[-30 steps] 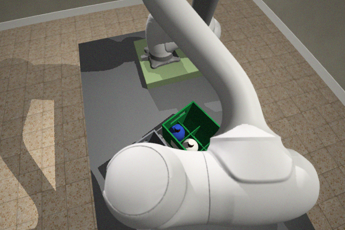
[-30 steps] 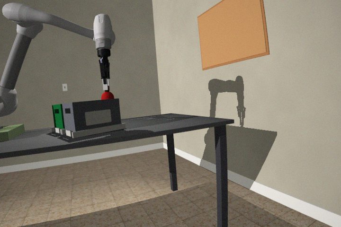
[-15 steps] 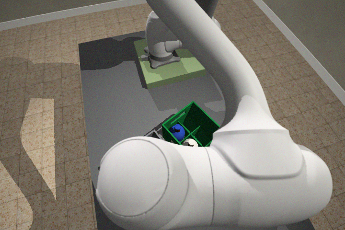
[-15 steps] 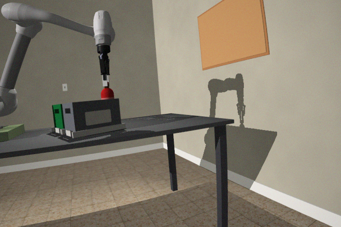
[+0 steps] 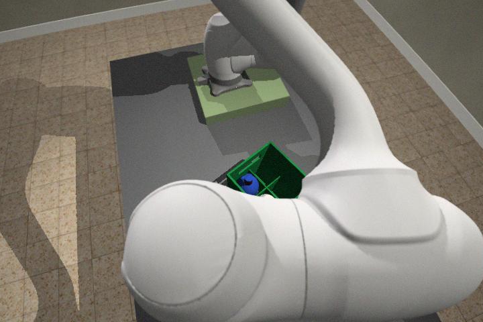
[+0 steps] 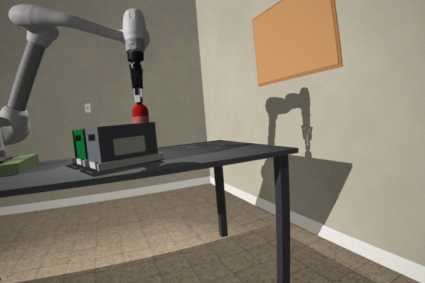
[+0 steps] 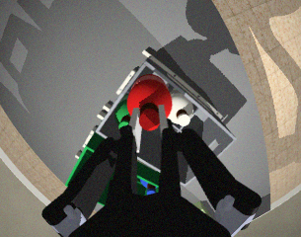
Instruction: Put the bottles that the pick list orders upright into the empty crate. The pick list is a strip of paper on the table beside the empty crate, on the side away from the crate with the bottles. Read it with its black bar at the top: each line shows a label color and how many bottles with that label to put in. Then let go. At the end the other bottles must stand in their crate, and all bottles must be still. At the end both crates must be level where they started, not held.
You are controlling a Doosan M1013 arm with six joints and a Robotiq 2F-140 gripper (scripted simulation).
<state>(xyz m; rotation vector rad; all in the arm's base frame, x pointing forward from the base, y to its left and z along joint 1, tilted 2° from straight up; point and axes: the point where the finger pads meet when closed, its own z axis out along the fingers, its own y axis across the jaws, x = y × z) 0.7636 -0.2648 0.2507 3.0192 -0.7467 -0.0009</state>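
The red bottle lies 80 mm below my hand. Also, from my hand: blue bottle: 240 mm behind, 160 mm to the left, 220 mm below; green bottle: 30 mm behind, 90 mm to the left, 220 mm below; grey crate: 100 mm behind, 20 mm to the left, 220 mm below.
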